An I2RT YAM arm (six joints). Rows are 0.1 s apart.
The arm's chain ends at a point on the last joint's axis. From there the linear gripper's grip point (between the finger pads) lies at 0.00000 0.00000 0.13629 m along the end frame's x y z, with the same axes.
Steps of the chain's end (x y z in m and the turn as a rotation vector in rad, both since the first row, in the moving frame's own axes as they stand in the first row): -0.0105, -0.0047, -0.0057, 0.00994, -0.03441, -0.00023; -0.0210, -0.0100, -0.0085, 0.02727, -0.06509, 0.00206; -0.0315, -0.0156, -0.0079, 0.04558, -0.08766, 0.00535; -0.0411, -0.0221, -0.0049, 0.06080, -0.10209, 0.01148; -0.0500, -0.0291, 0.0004, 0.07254, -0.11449, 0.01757; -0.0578, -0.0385, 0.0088, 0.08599, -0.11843, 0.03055; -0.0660, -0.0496, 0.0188, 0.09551, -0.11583, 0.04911
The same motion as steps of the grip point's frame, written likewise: -0.0152, -0.0061, -0.0058, 0.00994, -0.03441, -0.00023; -0.0299, -0.0137, -0.0088, 0.02727, -0.06509, 0.00206; -0.0434, -0.0218, -0.0086, 0.04558, -0.08766, 0.00535; -0.0549, -0.0304, -0.0059, 0.06080, -0.10209, 0.01148; -0.0655, -0.0391, -0.0008, 0.07254, -0.11449, 0.01757; -0.0737, -0.0504, 0.0073, 0.08599, -0.11843, 0.03055; -0.0814, -0.0629, 0.0173, 0.09551, -0.11583, 0.04911
